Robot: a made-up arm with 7 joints. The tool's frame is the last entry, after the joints. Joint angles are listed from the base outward. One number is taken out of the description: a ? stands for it. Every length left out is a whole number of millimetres.
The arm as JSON. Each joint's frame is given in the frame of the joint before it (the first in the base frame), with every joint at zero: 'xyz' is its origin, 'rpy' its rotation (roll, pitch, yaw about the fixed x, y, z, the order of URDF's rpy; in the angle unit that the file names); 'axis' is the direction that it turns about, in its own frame. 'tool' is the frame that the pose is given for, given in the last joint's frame.
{
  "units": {
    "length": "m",
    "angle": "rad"
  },
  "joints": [
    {
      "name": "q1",
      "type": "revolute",
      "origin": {
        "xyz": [
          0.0,
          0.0,
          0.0
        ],
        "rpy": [
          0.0,
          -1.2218,
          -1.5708
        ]
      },
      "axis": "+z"
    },
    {
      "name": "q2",
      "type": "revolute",
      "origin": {
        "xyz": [
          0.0,
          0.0,
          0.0
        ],
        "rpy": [
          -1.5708,
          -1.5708,
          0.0
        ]
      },
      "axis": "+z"
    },
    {
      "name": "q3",
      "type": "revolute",
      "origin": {
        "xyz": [
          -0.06,
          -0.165,
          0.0
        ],
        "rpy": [
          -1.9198,
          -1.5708,
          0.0
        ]
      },
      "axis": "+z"
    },
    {
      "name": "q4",
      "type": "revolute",
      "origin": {
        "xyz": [
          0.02,
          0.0,
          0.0
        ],
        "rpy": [
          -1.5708,
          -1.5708,
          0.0
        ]
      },
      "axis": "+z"
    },
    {
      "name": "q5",
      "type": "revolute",
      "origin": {
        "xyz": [
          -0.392,
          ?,
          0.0
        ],
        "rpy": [
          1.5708,
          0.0,
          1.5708
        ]
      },
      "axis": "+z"
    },
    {
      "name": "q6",
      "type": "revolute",
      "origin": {
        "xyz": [
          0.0,
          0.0,
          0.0
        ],
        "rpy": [
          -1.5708,
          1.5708,
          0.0
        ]
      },
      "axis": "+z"
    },
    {
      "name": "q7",
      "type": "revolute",
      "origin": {
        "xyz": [
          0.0,
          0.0,
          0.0
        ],
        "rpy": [
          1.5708,
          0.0,
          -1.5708
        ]
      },
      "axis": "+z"
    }
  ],
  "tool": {
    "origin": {
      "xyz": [
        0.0,
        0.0,
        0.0
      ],
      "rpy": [
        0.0,
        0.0,
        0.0
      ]
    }
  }
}
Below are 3 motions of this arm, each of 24 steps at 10 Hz.
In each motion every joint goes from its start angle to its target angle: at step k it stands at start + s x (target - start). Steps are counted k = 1, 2, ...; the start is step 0. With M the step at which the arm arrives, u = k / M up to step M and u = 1 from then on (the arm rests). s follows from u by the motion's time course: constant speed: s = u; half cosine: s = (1 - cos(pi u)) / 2; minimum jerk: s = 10 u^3 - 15 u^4 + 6 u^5.
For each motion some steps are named. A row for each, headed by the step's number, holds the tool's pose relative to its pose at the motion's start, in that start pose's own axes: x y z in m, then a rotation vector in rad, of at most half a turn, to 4 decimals.
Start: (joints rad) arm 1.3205 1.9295 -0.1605 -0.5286 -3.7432 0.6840 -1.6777
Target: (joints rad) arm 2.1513 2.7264 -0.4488 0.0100 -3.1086 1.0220 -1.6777
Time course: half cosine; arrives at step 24
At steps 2, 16, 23, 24:
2: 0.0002 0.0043 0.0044 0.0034 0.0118 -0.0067
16: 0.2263 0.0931 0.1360 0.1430 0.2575 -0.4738
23: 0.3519 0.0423 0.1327 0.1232 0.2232 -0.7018
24: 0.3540 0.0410 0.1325 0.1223 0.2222 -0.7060

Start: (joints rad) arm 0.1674 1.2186 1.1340 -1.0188 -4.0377 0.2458 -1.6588
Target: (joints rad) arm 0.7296 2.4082 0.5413 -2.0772 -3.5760 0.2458 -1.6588
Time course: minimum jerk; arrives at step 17
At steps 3, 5, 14, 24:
3: 0.0296 -0.0184 -0.0133 -0.0629 -0.0475 -0.0438
5: 0.1012 -0.0842 -0.0379 -0.2511 -0.1621 -0.1582
14: 0.0546 -0.5535 0.2756 -1.9403 -0.1272 -0.6961
24: 0.0367 -0.5527 0.3048 -2.0290 -0.0788 -0.7122

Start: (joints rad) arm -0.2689 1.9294 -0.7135 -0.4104 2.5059 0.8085 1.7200
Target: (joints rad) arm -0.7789 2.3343 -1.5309 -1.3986 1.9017 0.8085 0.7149
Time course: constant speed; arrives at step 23
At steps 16, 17, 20, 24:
16: -0.0443 0.1065 -0.0536 0.4078 -0.2150 -1.3295
17: -0.0403 0.1150 -0.0559 0.4436 -0.2171 -1.4017
20: -0.0250 0.1422 -0.0620 0.5574 -0.2082 -1.6095
24: -0.0061 0.1719 -0.0662 0.6778 -0.1717 -1.8041

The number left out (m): -0.048
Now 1 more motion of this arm.
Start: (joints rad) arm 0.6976 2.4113 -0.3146 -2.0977 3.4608 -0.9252 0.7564
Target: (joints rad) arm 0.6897 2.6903 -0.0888 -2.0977 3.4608 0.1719 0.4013
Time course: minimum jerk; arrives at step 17
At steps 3, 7, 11, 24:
3: -0.0024 -0.0033 0.0006 0.0192 0.0407 -0.0206
7: -0.0205 -0.0256 0.0067 0.1477 0.3355 -0.1858
11: -0.0485 -0.0518 0.0209 0.3116 0.7623 -0.4628
24: -0.0651 -0.0633 0.0316 0.4011 1.0063 -0.6330

